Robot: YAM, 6 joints.
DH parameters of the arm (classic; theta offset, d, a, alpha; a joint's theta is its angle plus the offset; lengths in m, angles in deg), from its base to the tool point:
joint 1: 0 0.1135 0.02 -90
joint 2: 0 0 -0.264 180
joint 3: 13.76 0 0.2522 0
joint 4: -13.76 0 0.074 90
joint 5: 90 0 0 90
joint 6: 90 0.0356 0 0
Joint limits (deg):
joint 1: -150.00..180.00
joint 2: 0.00..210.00
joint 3: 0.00..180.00
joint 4: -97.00..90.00
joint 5: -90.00..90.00
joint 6: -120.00..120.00
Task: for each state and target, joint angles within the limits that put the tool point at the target. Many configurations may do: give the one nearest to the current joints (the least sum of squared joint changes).
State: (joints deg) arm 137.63 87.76 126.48 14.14 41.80 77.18
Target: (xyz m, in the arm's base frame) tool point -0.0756 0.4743 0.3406
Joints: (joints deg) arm 102.02 114.32 100.41 6.53 44.18 77.18
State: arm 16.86 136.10 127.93 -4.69 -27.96 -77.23
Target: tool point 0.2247 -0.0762 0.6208
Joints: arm -22.55 83.57 123.66 -17.12 -26.33 -77.23
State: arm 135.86 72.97 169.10 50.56 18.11 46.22
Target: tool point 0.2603 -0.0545 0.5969
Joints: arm 165.11 76.28 180.00 74.57 23.58 46.22
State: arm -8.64 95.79 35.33 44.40 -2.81 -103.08
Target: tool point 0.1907 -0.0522 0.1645
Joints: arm -15.64 64.54 7.11 50.50 -1.83 -103.08
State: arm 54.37 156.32 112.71 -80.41 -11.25 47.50
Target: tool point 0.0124 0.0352 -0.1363
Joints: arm 58.72 201.94 65.08 -76.71 -12.46 47.50
